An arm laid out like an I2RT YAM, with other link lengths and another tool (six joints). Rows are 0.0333 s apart.
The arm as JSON. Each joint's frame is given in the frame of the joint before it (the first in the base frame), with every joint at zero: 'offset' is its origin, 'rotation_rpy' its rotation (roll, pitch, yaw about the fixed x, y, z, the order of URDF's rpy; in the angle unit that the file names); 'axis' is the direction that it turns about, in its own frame. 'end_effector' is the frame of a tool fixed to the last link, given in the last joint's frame.
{
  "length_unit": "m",
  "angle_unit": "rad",
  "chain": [
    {
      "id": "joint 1",
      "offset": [
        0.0,
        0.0,
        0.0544
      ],
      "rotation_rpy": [
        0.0,
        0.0,
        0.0
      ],
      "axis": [
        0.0,
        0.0,
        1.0
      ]
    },
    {
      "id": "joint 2",
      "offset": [
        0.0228,
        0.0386,
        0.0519
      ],
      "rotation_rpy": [
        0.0,
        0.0,
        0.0
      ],
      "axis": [
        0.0,
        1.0,
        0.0
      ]
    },
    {
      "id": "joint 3",
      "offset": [
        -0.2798,
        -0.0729,
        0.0
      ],
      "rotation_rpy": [
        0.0,
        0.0,
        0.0
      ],
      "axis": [
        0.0,
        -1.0,
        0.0
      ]
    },
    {
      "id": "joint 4",
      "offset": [
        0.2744,
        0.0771,
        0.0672
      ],
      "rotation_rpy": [
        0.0,
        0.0,
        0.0
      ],
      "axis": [
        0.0,
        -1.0,
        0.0
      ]
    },
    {
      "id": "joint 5",
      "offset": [
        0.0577,
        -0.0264,
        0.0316
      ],
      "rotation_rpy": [
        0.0,
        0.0,
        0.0
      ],
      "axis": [
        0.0,
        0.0,
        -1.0
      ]
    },
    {
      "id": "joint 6",
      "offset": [
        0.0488,
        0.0,
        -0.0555
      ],
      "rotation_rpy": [
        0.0,
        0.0,
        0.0
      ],
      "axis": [
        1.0,
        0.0,
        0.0
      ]
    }
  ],
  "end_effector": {
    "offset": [
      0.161,
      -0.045,
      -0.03
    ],
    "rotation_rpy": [
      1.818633,
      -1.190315,
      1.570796
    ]
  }
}
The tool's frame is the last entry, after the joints.
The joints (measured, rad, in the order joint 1, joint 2, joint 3, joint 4, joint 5, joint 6), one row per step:
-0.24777, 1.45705, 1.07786, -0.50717, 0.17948, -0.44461
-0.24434, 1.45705, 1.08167, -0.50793, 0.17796, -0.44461
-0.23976, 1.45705, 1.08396, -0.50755, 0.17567, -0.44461
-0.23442, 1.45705, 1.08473, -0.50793, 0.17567, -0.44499
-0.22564, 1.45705, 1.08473, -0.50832, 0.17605, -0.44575
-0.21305, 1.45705, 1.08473, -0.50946, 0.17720, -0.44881
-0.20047, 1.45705, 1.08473, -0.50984, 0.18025, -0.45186
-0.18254, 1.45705, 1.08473, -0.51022, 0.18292, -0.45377
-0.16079, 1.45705, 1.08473, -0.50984, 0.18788, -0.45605
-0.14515, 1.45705, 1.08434, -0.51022, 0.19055, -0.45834
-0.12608, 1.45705, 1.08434, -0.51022, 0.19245, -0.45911
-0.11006, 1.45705, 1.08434, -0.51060, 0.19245, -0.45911
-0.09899, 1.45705, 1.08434, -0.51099, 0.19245, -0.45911
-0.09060, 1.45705, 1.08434, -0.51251, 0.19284, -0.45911
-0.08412, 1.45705, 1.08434, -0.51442, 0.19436, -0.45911
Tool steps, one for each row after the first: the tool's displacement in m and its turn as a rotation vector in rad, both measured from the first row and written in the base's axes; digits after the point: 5 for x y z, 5 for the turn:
0.00153, 0.00137, 0.00138, 0.00040, -0.00324, 0.00439
0.00318, 0.00335, 0.00223, 0.00148, -0.00626, 0.01043
0.00420, 0.00535, 0.00251, 0.00119, -0.00651, 0.01606
0.00555, 0.00864, 0.00251, 0.00059, -0.00582, 0.02517
0.00733, 0.01326, 0.00254, -0.00171, -0.00354, 0.03936
0.00903, 0.01752, 0.00281, -0.00563, -0.00169, 0.05233
0.01148, 0.02396, 0.00301, -0.00864, -0.00033, 0.07002
0.01432, 0.03148, 0.00349, -0.01378, 0.00070, 0.09035
0.01614, 0.03712, 0.00355, -0.01697, 0.00246, 0.10605
0.01850, 0.04427, 0.00371, -0.01888, 0.00281, 0.12449
0.02040, 0.05063, 0.00366, -0.01884, 0.00303, 0.14052
0.02163, 0.05504, 0.00360, -0.01879, 0.00331, 0.15159
0.02224, 0.05834, 0.00342, -0.01885, 0.00479, 0.15975
0.02244, 0.06067, 0.00327, -0.01970, 0.00682, 0.16528

